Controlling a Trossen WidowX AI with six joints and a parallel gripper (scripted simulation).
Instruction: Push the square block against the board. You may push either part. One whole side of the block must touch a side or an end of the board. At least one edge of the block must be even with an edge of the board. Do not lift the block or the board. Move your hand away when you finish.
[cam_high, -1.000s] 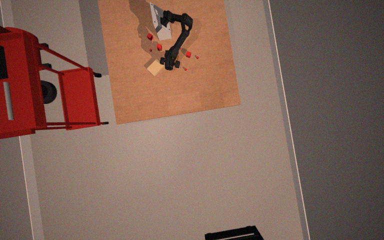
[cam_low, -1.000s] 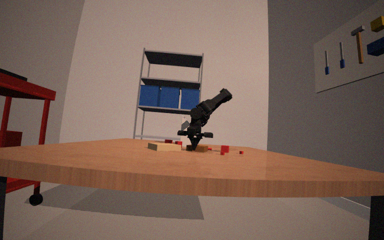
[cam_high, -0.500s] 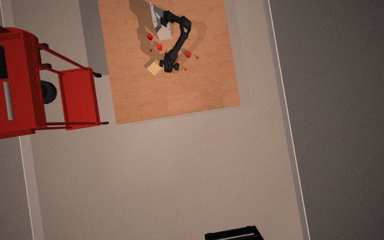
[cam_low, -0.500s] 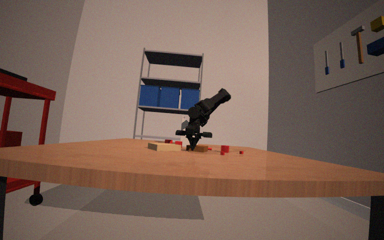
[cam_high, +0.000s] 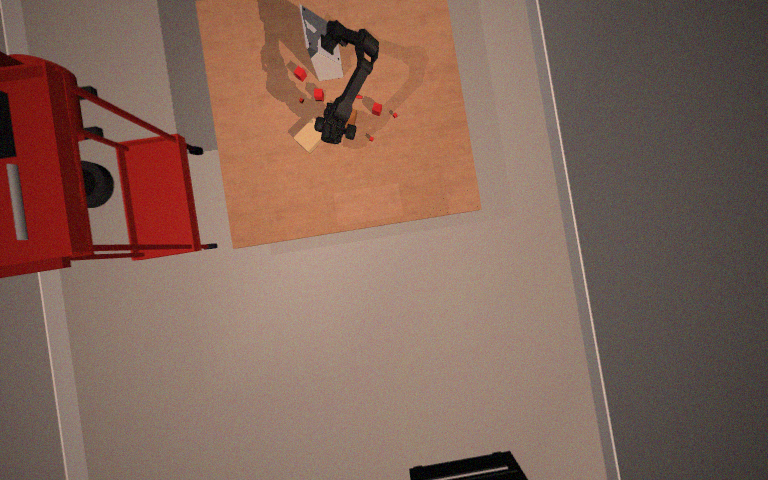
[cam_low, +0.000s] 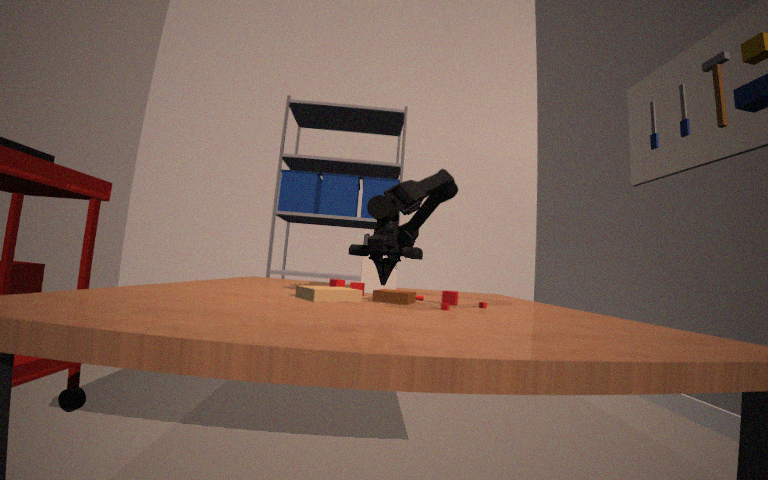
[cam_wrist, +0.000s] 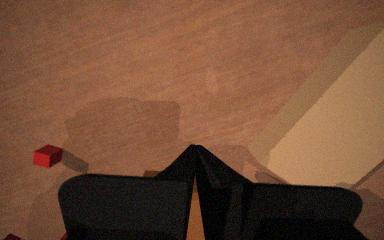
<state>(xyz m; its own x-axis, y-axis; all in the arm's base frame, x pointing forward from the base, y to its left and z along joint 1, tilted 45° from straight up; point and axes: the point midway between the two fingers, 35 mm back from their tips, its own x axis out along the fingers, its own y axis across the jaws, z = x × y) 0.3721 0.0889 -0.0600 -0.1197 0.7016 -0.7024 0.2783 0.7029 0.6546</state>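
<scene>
Right now the square block is 10 cm behind my gripper tip, 4 cm below it and 3 cm to the left of it. Also, from my gripper tip: pale board 14 cm to the right, 4 cm below, 2 cm behind; then red rod 22 cm behind, 8 cm to the left, 4 cm below.
</scene>
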